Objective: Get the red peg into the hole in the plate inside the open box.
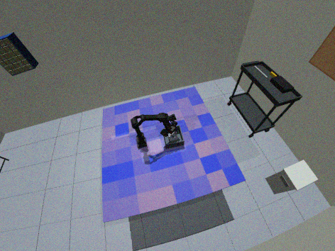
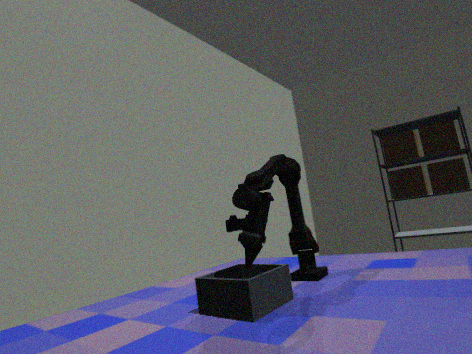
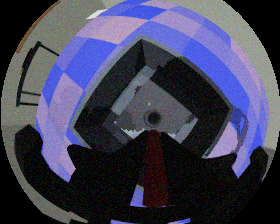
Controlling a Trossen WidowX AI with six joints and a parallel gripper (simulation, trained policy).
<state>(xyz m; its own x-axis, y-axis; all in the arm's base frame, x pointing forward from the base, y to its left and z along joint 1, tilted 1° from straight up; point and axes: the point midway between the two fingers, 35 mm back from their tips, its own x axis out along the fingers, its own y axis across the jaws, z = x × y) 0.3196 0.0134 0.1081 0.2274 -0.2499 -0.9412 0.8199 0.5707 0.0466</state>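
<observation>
Right now my gripper tip is 1 cm short of the pale plate, 1 cm to the left of it and 6 cm above it. Also, from my gripper tip: red peg 1 cm behind, 1 cm to the left, 3 cm above; dark box 1 cm ahead, 1 cm to the right, 8 cm below.
</observation>
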